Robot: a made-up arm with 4 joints.
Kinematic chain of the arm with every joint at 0, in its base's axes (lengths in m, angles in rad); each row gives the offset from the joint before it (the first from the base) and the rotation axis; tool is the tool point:
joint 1: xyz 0 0 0.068 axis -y
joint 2: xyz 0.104 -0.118 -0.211 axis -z
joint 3: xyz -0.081 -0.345 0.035 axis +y
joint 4: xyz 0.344 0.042 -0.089 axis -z
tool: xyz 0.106 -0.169 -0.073
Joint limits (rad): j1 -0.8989..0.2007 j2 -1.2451..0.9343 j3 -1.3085..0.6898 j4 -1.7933..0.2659
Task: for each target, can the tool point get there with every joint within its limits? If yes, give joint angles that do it. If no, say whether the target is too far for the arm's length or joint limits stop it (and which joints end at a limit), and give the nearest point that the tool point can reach.
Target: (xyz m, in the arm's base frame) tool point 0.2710 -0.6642 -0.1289
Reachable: yes | joints -0.0079 0.7163 -0.2566 -1.0191
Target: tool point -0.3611 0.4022 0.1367
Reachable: no: joint limits stop it (at a limit: joint 1, joint 2, joint 4) | nearest point 0.0514 0.2334 -0.3945 | short by 0.693 m
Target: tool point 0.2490 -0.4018 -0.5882
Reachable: yes | joints -0.3563 0.0125 0.3815 -1.1298
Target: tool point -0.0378 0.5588 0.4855
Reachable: no: joint limits stop it (at a limit: joint 1, joint 2, joint 4) | nearest point 0.3193 0.1242 0.2898 | short by 0.596 m
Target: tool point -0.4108 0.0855 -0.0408
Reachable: no: joint limits stop it (at a limit: joint 1, joint 2, joint 4) | nearest point -0.2283 0.0720 -0.5473 | short by 0.539 m
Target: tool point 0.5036 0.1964 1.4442
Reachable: no: too far | nearest point 0.4249 -0.0227 0.4642 | short by 1.007 m
